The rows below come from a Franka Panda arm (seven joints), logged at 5 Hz.
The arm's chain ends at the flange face. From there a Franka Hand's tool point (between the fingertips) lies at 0.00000 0.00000 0.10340 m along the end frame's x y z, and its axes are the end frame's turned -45 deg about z.
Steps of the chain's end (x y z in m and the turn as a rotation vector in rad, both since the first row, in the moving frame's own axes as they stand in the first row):
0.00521 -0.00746 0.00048 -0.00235 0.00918 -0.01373
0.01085 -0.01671 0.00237 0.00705 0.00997 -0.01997
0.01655 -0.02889 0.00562 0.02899 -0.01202 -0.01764
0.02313 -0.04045 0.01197 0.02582 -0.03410 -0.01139
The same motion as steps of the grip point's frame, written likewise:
0.00946 -0.00075 0.00048 -0.00815 0.00483 -0.01373
0.02073 -0.00394 0.00236 -0.00206 0.01203 -0.01997
0.03334 -0.01173 0.00557 0.02900 0.01200 -0.01764
0.04433 -0.01662 0.01188 0.04237 -0.00585 -0.01139

